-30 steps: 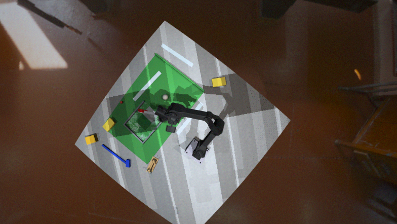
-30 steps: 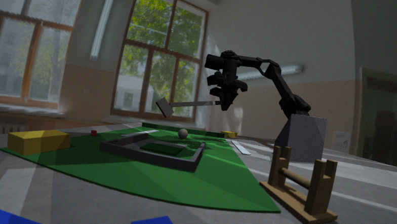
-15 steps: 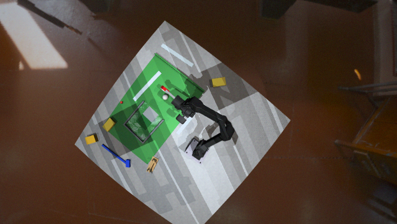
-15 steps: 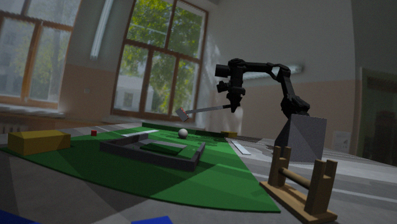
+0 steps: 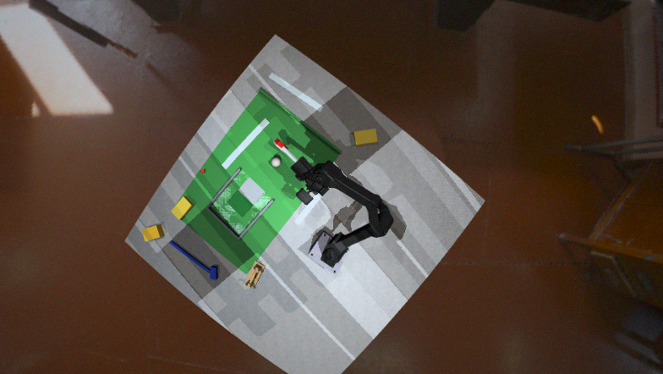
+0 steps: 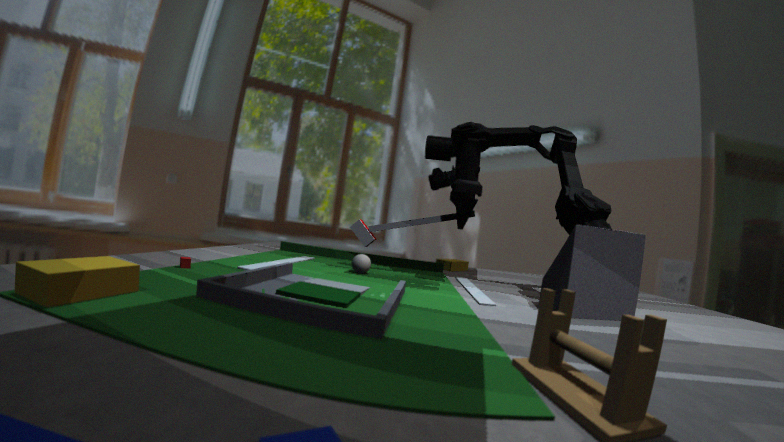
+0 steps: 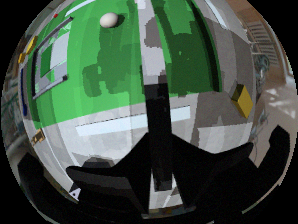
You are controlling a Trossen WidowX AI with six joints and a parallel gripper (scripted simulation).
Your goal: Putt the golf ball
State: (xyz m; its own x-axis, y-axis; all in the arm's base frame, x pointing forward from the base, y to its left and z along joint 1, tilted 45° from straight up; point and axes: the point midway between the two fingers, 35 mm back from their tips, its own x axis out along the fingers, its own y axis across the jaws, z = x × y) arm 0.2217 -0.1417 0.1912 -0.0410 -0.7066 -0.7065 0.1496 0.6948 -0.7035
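My gripper tip is 12 cm short of the red putter and 1 cm to the left of it. From my gripper tip the other things lie so: small red cube (48 cm ahead, 27 cm to the left, 12 cm below); green mat (26 cm ahead, 18 cm to the left, 13 cm below); white golf ball (21 cm ahead, 10 cm below, 4 cm to the left).
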